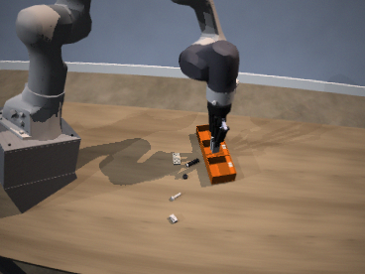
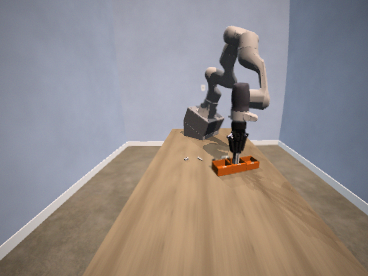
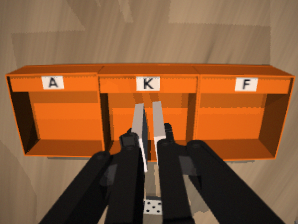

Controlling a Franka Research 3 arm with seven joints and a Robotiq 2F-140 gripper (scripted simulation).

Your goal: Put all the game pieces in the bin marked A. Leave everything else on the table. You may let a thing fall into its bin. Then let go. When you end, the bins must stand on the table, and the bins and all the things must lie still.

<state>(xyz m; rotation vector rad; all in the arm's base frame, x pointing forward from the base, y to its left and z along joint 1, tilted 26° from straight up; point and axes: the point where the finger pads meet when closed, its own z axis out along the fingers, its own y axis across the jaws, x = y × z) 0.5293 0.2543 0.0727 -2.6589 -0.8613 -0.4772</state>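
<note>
Now: the orange bin 4 cm below my hand. From my hand the other things lie so: white domino (12 cm behind, 6 cm to the right, 6 cm below); black nut (6 cm behind, 13 cm to the right, 6 cm below); black cylinder (6 cm behind, 6 cm to the right, 6 cm below).
</note>
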